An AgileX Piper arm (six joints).
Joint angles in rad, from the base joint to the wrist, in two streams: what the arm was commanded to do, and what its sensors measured. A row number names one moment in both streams.
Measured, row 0:
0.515, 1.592, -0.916, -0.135, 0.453, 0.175
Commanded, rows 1 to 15:
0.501, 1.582, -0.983, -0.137, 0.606, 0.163
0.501, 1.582, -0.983, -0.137, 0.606, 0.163
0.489, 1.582, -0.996, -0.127, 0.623, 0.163
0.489, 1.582, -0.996, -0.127, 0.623, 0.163
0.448, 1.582, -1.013, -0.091, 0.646, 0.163
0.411, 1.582, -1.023, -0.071, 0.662, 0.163
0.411, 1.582, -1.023, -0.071, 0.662, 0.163
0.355, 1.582, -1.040, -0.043, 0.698, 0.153
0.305, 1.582, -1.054, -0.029, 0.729, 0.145
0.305, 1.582, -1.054, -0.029, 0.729, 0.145
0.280, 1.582, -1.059, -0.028, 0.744, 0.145
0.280, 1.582, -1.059, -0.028, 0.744, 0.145
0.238, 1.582, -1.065, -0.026, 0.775, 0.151
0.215, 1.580, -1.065, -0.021, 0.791, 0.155
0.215, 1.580, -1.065, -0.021, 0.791, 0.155
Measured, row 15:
0.268, 1.592, -1.056, -0.036, 0.738, 0.161
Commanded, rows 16 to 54:
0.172, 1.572, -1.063, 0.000, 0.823, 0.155
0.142, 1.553, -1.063, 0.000, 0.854, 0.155
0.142, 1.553, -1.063, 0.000, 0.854, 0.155
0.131, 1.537, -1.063, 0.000, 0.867, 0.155
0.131, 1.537, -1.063, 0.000, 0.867, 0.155
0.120, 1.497, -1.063, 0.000, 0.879, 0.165
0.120, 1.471, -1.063, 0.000, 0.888, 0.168
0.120, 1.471, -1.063, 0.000, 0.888, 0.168
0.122, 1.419, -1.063, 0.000, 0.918, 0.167
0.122, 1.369, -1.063, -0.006, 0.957, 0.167
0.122, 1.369, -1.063, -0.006, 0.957, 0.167
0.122, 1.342, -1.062, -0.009, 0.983, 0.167
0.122, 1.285, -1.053, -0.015, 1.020, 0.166
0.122, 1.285, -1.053, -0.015, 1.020, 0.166
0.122, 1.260, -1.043, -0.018, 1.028, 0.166
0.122, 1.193, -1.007, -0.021, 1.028, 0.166
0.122, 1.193, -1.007, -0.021, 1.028, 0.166
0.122, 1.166, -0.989, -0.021, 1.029, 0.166
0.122, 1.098, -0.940, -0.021, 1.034, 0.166
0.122, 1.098, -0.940, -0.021, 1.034, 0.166
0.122, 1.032, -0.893, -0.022, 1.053, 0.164
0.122, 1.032, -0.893, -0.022, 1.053, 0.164
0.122, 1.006, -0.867, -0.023, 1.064, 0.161
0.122, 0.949, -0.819, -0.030, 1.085, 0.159
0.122, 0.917, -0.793, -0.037, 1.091, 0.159
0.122, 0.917, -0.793, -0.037, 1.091, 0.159
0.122, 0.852, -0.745, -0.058, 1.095, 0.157
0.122, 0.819, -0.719, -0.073, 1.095, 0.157
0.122, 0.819, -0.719, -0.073, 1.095, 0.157
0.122, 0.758, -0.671, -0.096, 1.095, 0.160
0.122, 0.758, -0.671, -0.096, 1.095, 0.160
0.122, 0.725, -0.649, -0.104, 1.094, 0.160
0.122, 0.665, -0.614, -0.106, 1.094, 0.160
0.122, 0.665, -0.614, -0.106, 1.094, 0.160
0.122, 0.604, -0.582, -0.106, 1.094, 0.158
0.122, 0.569, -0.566, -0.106, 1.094, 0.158
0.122, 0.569, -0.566, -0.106, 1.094, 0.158
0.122, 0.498, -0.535, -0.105, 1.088, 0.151
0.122, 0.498, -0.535, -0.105, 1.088, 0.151
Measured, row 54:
0.124, 0.579, -0.572, -0.100, 1.095, 0.160
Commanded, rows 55 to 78:
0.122, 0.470, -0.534, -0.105, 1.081, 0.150
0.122, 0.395, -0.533, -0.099, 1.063, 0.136
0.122, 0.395, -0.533, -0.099, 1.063, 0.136
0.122, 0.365, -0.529, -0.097, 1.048, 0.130
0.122, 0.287, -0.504, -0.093, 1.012, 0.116
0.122, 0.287, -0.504, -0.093, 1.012, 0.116
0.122, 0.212, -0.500, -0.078, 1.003, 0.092
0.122, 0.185, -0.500, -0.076, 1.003, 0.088
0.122, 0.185, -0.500, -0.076, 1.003, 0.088
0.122, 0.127, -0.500, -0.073, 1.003, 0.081
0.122, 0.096, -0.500, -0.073, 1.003, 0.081
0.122, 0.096, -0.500, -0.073, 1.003, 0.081
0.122, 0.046, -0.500, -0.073, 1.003, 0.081
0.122, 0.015, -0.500, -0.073, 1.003, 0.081
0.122, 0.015, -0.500, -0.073, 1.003, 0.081
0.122, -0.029, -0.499, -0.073, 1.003, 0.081
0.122, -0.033, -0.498, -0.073, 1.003, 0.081
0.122, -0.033, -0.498, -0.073, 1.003, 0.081
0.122, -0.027, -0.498, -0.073, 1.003, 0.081
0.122, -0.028, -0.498, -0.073, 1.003, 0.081
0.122, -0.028, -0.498, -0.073, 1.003, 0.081
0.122, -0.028, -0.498, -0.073, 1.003, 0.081
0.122, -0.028, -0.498, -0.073, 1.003, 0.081
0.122, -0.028, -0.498, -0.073, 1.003, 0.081
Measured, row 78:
0.124, -0.003, -0.500, -0.078, 1.013, 0.097
